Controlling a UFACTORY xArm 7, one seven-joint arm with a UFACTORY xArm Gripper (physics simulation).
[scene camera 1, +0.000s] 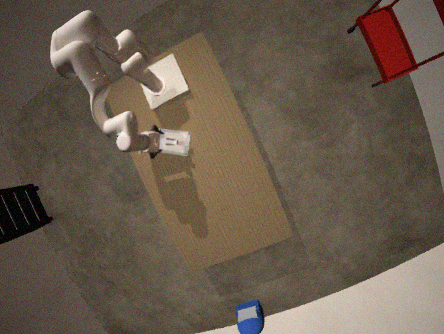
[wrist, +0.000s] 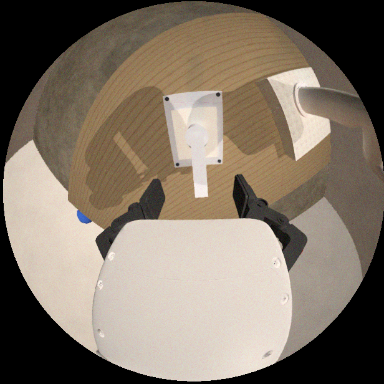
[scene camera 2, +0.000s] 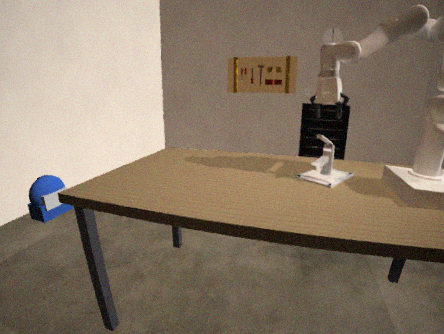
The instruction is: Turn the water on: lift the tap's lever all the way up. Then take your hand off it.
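Seen in the pictures: gripper, fingertip midpoint: [scene camera 1: 160,141] [scene camera 2: 327,118]; arm's base, origin of the base link: [scene camera 1: 157,86] [scene camera 2: 424,175].
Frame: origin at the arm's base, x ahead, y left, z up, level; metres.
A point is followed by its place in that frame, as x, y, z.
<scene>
The white tap [scene camera 1: 175,143] @(0.434, 0.030, 0.133) [scene camera 2: 327,162] @(0.386, -0.025, 0.008) stands upright on its pale base plate [scene camera 2: 314,177] @(0.435, 0.025, -0.050) [wrist: 217,100] on the table. Its lever [scene camera 2: 325,139] @(0.408, 0.013, 0.114) [wrist: 200,172] slants upward from the top of the tap body, with its free end raised above the spout side in scene camera 2. In the wrist view the lever points toward the gripper's housing. My gripper [scene camera 1: 159,143] @(0.405, -0.023, 0.198) [scene camera 2: 329,117] @(0.405, -0.023, 0.198) [wrist: 197,186] is open and empty, pointing down. It hangs above the tap with a visible gap over the lever. In the wrist view its two black fingers show wide apart, on either side of the lever's end.
The wooden table [scene camera 1: 235,200] @(0.929, 0.222, -0.064) [scene camera 2: 200,200] @(0.800, 0.380, -0.064) carries the arm's white base block [scene camera 1: 175,70] @(-0.054, 0.156, -0.002) [scene camera 2: 400,177] @(0.114, 0.070, 0.002) [wrist: 285,115] near the tap. A black rack [scene camera 2: 301,130] stands behind the table. A red cart [scene camera 1: 390,45] and a blue object [scene camera 1: 250,320] [scene camera 2: 46,192] stand off the table.
</scene>
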